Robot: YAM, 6 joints.
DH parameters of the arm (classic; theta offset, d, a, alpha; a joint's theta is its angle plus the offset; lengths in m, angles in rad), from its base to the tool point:
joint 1: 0 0.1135 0.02 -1.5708
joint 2: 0 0 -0.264 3.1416
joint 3: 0.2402 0 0.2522 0
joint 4: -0.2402 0 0.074 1.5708
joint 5: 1.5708 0 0 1.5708
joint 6: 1.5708 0.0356 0 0
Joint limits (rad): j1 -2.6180..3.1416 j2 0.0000..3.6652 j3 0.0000..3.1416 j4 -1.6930..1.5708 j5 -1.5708..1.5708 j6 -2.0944..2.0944
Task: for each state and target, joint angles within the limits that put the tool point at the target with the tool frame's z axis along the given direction. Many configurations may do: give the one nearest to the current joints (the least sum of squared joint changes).
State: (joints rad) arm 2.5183 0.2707 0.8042 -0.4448 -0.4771 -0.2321
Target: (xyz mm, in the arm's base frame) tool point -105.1 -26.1 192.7 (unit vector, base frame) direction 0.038 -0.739 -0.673
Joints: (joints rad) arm 3.1397 0.9236 0.5498 -1.2555 -0.8312 -0.2321
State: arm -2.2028 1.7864 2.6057 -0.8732 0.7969 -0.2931
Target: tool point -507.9 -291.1 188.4 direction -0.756 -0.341 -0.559
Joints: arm -2.6160 2.5742 2.3119 -0.3332 0.0844 -0.2931
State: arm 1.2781 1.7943 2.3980 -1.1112 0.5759 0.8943
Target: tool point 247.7 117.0 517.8 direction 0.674 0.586 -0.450
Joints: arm 0.4059 1.5458 2.1648 -1.1057 -0.2757 0.8943
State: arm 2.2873 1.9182 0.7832 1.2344 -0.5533 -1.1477
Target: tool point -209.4 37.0 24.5 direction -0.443 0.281 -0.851
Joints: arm 3.0031 1.8830 0.3048 0.5188 0.2189 -1.1477
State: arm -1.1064 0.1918 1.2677 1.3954 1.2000 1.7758
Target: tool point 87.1 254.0 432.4 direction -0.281 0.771 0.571
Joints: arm -1.9758 0.0018 1.1286 1.2524 0.5970 1.7758
